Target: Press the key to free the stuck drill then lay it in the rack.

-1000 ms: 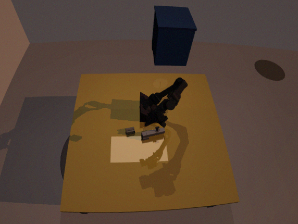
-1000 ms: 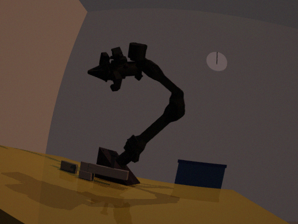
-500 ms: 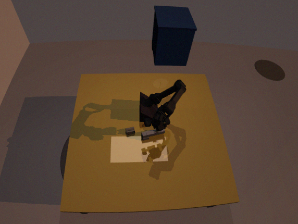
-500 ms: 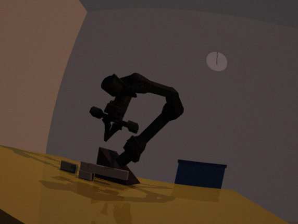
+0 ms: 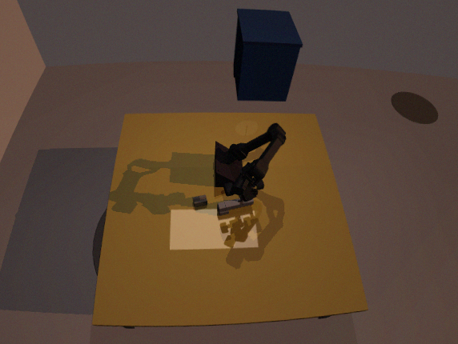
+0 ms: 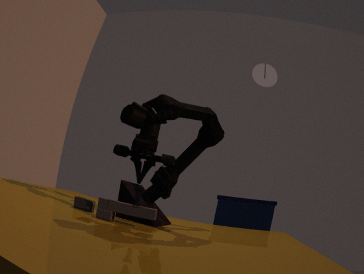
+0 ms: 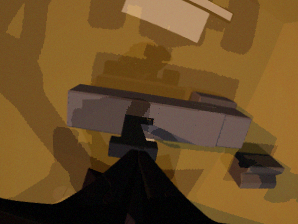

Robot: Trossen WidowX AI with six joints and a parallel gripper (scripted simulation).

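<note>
The dark key lies 4 cm below my gripper tip. The rest, counted from my gripper tip: grey housing (3 cm to the right, 10 cm below); dark block (4 cm behind, 21 cm to the right, 12 cm below); drill stub (1 cm ahead, 5 cm to the right, 9 cm below).
</note>
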